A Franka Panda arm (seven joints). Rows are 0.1 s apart.
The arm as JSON. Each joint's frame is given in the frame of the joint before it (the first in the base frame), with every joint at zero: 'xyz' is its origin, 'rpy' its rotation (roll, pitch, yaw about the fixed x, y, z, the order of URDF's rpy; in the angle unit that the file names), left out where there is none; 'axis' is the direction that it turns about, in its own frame. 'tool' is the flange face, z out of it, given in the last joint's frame.
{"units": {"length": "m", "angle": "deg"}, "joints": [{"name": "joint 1", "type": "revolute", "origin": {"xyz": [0.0, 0.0, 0.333]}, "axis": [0.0, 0.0, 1.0]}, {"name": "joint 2", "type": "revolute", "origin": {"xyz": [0.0, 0.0, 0.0]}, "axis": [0.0, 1.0, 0.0]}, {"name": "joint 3", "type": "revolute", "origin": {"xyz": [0.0, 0.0, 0.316]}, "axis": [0.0, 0.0, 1.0]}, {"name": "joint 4", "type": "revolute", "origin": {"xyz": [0.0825, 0.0, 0.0]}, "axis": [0.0, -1.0, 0.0]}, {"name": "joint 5", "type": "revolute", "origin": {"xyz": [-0.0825, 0.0, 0.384]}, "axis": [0.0, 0.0, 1.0]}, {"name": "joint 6", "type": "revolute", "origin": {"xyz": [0.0, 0.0, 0.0]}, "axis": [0.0, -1.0, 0.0]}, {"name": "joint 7", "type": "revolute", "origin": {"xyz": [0.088, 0.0, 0.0]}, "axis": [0.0, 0.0, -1.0]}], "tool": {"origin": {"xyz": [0.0, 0.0, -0.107], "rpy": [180.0, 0.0, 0.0]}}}
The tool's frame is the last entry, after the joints.
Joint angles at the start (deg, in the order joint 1, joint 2, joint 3, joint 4, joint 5, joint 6, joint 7):
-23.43, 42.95, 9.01, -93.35, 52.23, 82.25, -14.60
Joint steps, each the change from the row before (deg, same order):
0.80, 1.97, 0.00, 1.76, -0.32, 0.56, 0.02
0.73, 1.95, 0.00, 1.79, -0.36, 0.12, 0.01
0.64, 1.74, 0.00, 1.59, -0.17, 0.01, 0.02
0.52, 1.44, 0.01, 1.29, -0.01, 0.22, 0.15
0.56, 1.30, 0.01, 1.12, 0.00, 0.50, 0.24
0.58, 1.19, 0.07, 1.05, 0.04, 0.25, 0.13
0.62, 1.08, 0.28, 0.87, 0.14, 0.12, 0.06
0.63, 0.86, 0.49, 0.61, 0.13, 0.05, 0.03
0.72, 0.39, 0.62, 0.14, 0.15, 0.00, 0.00
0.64, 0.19, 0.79, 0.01, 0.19, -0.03, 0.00
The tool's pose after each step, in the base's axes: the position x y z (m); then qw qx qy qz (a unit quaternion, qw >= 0). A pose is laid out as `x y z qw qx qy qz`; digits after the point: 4 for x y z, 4 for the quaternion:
0.6114 -0.0645 0.1882 0.5492 -0.7775 0.1346 0.2751
0.6166 -0.0591 0.1776 0.5468 -0.7785 0.1304 0.2791
0.6209 -0.0539 0.1682 0.5459 -0.7784 0.1270 0.2827
0.6246 -0.0497 0.1601 0.5451 -0.7783 0.1263 0.2848
0.6282 -0.0452 0.1521 0.5431 -0.7791 0.1272 0.2860
0.6312 -0.0393 0.1453 0.5424 -0.7791 0.1258 0.2880
0.6337 -0.0306 0.1394 0.5435 -0.7777 0.1221 0.2915
0.6353 -0.0194 0.1350 0.5454 -0.7755 0.1164 0.2960
0.6358 -0.0055 0.1335 0.5474 -0.7730 0.1085 0.3017
0.6361 0.0091 0.1339 0.5504 -0.7700 0.0997 0.3071

